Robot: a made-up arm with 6 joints.
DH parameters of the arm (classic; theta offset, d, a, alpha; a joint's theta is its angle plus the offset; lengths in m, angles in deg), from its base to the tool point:
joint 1: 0 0.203 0 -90
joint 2: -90 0 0.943 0
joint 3: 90 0.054 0 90
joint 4: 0 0.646 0 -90
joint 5: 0 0 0 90
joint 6: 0 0.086 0 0
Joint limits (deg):
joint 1: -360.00..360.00
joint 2: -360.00..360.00
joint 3: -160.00..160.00
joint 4: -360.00..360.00
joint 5: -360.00..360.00
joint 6: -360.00..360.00
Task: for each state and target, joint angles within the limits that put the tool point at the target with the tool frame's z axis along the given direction. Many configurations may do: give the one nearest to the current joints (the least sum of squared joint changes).
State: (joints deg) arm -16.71 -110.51 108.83 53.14 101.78 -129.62
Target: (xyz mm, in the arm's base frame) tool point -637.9 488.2 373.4 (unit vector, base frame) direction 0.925 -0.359 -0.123
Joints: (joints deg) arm -32.39 -119.34 113.84 11.36 102.46 -129.62
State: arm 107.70 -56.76 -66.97 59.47 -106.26 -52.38
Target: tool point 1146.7 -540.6 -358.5 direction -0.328 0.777 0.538
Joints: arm 155.00 -95.31 -48.38 71.84 -143.49 -52.38
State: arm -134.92 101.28 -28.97 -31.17 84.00 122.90
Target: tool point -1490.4 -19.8 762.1 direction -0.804 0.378 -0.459
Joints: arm -180.07 78.66 -28.42 -23.49 71.04 122.90
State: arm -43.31 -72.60 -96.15 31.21 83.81 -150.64
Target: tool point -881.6 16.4 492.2 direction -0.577 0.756 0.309
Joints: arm 7.06 -31.01 -116.62 55.21 90.24 -150.64
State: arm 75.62 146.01 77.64 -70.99 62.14 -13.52
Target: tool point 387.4 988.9 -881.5 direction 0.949 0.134 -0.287
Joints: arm 69.60 117.98 44.93 -112.66 65.90 -13.52
